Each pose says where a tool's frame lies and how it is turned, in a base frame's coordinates. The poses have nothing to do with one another.
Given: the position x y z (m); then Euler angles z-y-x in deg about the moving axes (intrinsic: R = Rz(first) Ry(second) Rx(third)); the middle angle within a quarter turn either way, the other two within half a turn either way.
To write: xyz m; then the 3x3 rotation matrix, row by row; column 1 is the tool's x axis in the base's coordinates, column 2 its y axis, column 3 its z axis. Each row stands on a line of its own. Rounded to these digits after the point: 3 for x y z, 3 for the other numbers.
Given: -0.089 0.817 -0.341 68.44 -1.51 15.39
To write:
-0.089 0.817 -0.341
0.367 -0.899 0.237
0.930 0.348 -0.121
0.026 0.265 0.964

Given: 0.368 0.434 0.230 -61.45 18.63 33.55
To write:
0.368 0.434 0.230
0.453 0.816 -0.358
-0.832 0.243 -0.498
-0.319 0.524 0.790

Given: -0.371 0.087 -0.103 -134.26 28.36 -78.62
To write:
-0.371 0.087 -0.103
-0.614 0.466 0.637
-0.630 0.196 -0.751
-0.475 -0.863 0.174

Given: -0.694 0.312 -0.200 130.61 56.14 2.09
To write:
-0.694 0.312 -0.200
-0.363 -0.778 -0.512
0.423 -0.627 0.654
-0.830 0.020 0.557

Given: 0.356 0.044 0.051 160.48 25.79 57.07
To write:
0.356 0.044 0.051
-0.849 -0.526 0.058
0.301 -0.390 0.870
-0.435 0.756 0.489

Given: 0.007 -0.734 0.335 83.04 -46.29 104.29
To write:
0.007 -0.734 0.335
0.084 0.160 0.984
0.686 -0.725 0.060
0.723 0.670 -0.171

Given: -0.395 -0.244 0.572 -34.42 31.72 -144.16
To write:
-0.395 -0.244 0.572
0.702 -0.712 -0.021
-0.481 -0.495 0.724
-0.526 -0.498 -0.690

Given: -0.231 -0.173 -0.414 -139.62 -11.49 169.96
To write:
-0.231 -0.173 -0.414
-0.746 -0.611 -0.262
-0.635 0.773 0.006
0.199 0.171 -0.965

